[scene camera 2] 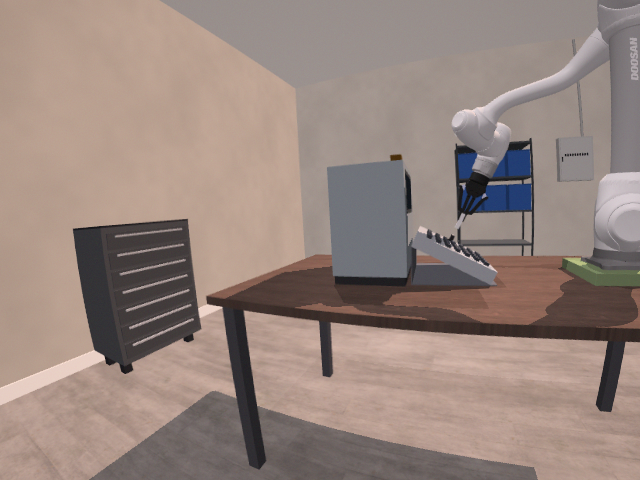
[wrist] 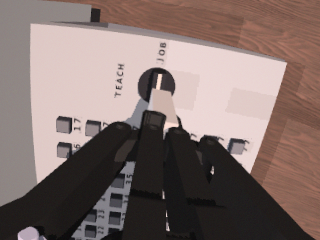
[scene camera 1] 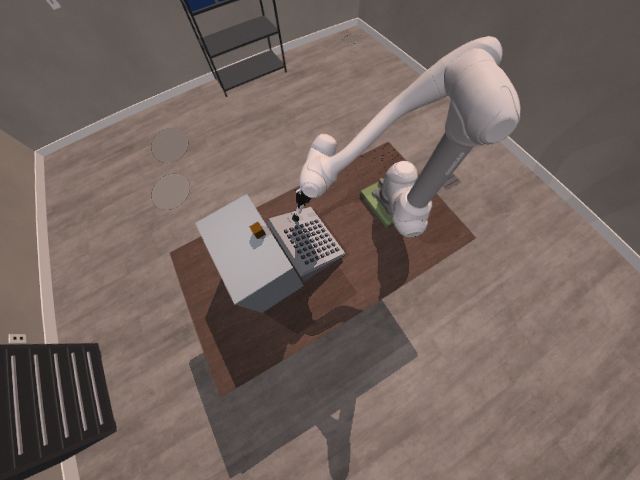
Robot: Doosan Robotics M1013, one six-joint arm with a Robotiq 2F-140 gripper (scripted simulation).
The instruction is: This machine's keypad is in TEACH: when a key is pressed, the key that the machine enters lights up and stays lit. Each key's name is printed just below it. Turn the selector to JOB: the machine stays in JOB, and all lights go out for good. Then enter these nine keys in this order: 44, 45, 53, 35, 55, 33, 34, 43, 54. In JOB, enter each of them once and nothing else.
Labels:
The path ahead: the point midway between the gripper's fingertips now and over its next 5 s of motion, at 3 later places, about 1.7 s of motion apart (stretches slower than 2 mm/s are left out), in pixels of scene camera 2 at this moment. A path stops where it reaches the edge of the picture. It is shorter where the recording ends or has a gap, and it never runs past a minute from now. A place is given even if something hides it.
My gripper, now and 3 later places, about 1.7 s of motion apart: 456,228; 448,238; 446,241; 450,232

